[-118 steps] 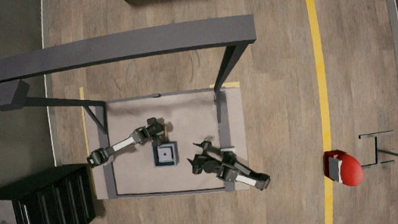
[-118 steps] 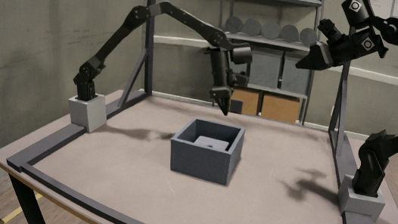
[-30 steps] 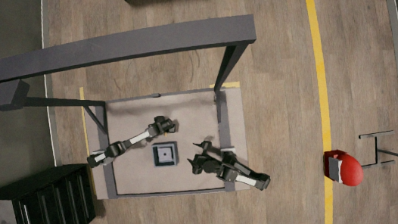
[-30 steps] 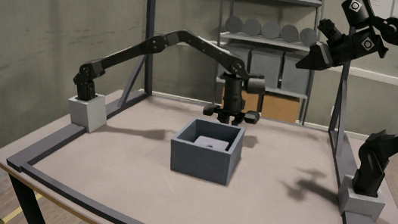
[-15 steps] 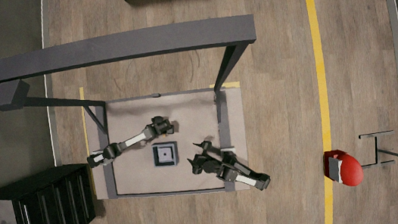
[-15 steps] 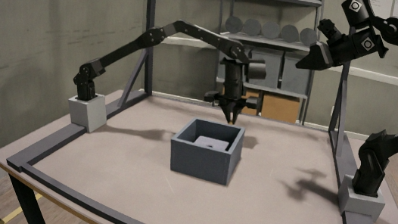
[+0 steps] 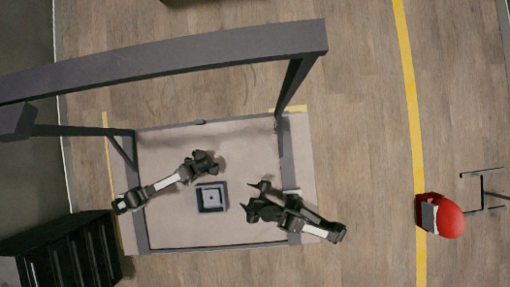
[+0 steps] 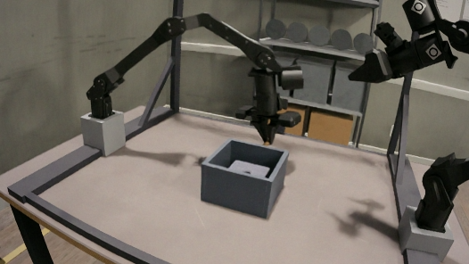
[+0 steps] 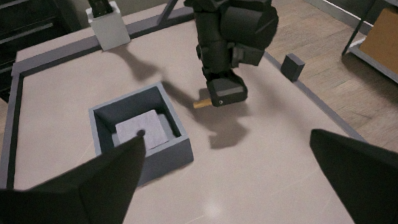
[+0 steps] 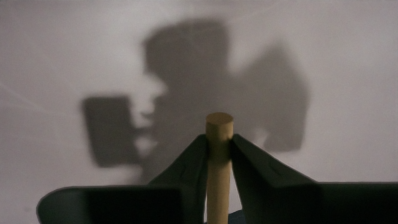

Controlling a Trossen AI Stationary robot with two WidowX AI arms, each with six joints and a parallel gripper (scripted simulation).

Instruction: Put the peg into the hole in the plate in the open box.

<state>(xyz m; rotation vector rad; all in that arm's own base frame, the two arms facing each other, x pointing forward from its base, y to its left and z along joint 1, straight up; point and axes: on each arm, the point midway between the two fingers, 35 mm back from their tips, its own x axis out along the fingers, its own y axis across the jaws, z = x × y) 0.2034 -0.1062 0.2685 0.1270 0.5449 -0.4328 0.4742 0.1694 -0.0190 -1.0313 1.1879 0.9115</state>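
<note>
Right now the tan peg is 20 mm ahead of my right hand and 30 mm below it. Round my right hand: grey box 190 mm ahead, 20 mm to the left, 60 mm below.
</note>
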